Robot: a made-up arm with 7 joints.
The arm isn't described. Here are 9 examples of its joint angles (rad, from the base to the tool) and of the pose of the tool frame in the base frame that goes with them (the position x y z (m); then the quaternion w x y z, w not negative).
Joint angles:
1: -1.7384 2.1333 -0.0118 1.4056 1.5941 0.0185 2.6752
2: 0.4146 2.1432 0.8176 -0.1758 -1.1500 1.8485 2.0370
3: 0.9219 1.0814 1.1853 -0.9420 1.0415 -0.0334 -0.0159
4: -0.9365 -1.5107 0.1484 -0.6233 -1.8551 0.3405 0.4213
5: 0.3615 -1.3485 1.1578 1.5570 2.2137 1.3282 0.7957
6: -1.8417 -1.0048 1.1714 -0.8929 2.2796 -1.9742 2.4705
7: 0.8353 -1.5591 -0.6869 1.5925 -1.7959 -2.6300 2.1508
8: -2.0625 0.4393 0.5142 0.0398 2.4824 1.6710 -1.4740
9: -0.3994 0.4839 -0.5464 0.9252 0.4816 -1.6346 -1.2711
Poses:
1: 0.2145 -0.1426 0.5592 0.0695 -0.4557 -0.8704 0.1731
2: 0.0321 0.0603 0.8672 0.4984 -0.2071 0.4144 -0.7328
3: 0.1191 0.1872 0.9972 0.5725 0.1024 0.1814 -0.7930
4: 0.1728 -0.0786 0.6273 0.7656 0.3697 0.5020 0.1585
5: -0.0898 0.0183 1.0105 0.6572 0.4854 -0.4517 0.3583
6: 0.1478 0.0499 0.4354 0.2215 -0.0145 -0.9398 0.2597
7: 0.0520 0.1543 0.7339 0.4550 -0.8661 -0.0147 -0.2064
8: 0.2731 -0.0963 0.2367 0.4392 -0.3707 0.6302 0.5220
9: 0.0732 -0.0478 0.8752 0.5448 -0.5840 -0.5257 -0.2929
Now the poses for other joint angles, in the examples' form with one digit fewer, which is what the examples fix.
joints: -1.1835 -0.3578 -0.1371 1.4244 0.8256 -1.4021 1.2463
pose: 0.063 -0.222 0.755 0.600 0.759 -0.106 0.232
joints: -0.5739 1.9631 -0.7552 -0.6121 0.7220 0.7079 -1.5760
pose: 0.230 -0.215 0.876 0.460 -0.682 0.453 0.343
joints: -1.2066 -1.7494 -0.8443 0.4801 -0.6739 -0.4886 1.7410
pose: 0.115 -0.178 0.551 0.231 -0.772 -0.457 0.377
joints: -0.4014 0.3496 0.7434 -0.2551 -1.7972 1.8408 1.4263
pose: 0.127 -0.188 0.938 0.293 0.432 -0.789 -0.324
